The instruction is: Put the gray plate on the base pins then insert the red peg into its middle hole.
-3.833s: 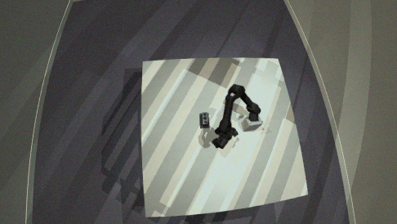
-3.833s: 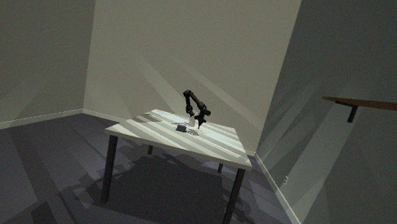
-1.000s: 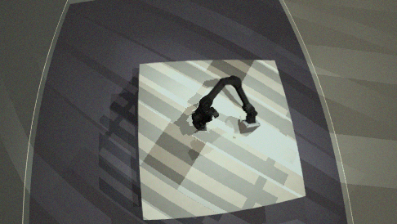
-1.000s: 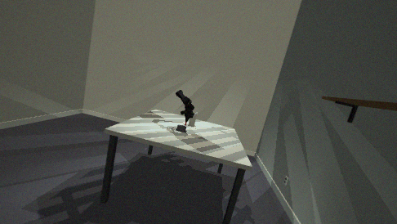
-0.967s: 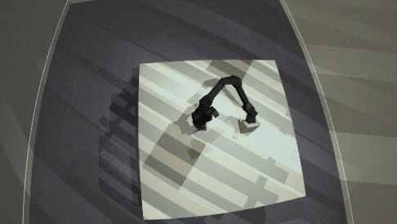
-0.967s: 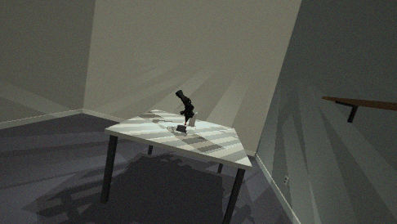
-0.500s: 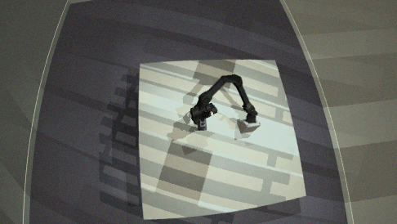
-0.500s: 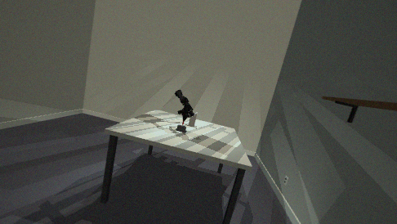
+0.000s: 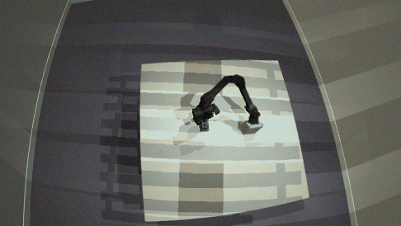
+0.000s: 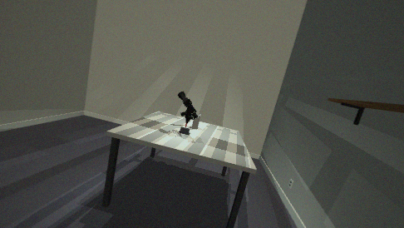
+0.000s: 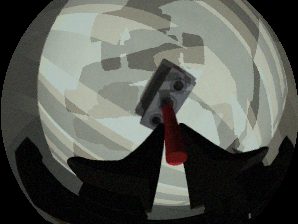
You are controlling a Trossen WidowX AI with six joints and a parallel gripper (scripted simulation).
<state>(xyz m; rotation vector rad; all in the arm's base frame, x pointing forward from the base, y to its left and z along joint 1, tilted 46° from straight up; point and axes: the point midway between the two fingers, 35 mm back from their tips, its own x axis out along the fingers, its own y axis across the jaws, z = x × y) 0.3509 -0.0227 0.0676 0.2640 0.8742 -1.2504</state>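
Right now my gripper tip is right at the red peg. The rest, counted from my gripper tip: gray plate: 70 mm below.
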